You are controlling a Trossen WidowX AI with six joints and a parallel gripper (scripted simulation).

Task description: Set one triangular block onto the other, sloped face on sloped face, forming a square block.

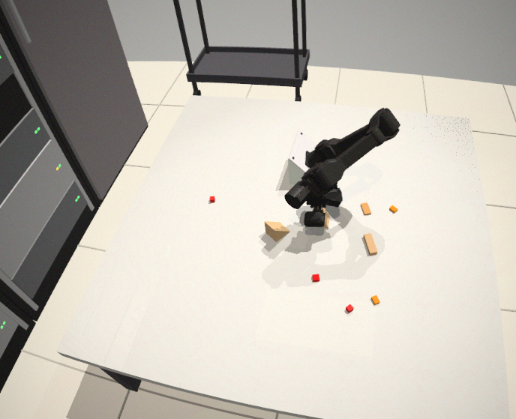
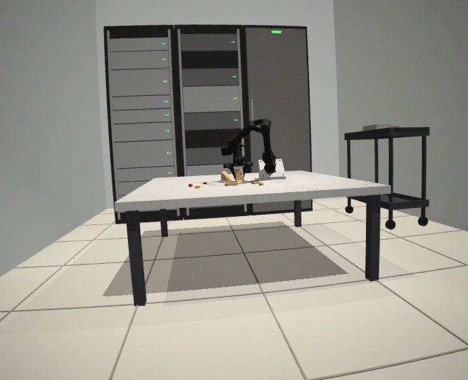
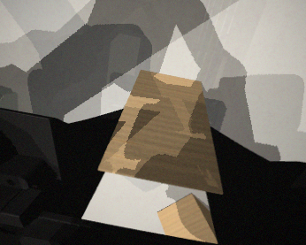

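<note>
The tan plank is 17 cm to the left of my gripper tip, 9 cm ahead of it and 2 cm below it. From my gripper tip the other things lie so: triangular block 1 cm to the right, 1 cm above.
</note>
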